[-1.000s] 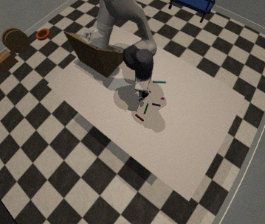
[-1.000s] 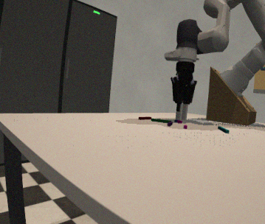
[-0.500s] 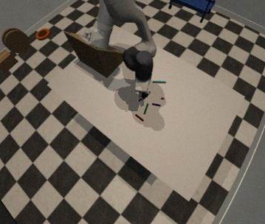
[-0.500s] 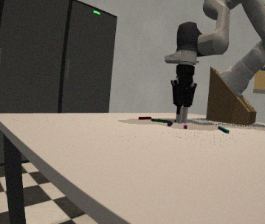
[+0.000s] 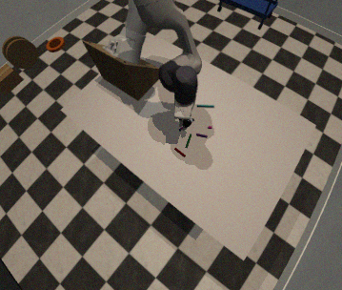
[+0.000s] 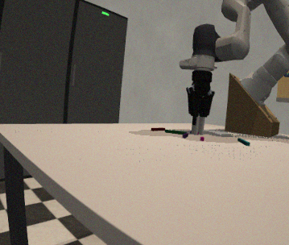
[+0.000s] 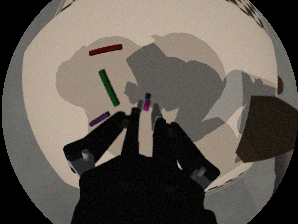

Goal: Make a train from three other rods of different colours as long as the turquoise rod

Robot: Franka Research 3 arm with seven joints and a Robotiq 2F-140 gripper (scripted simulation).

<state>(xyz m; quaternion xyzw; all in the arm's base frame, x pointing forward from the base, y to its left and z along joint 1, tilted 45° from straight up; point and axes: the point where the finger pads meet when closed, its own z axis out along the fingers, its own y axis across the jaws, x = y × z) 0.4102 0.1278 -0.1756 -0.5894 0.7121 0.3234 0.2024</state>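
My gripper is now 20 mm to the left of the blue rod and 30 mm above it. Also, from my hand: purple rod: 110 mm ahead, 30 mm to the left, 30 mm below; then red rod: 80 mm ahead, 120 mm to the right, 30 mm below; then green rod: 80 mm ahead, 40 mm to the right, 30 mm below.
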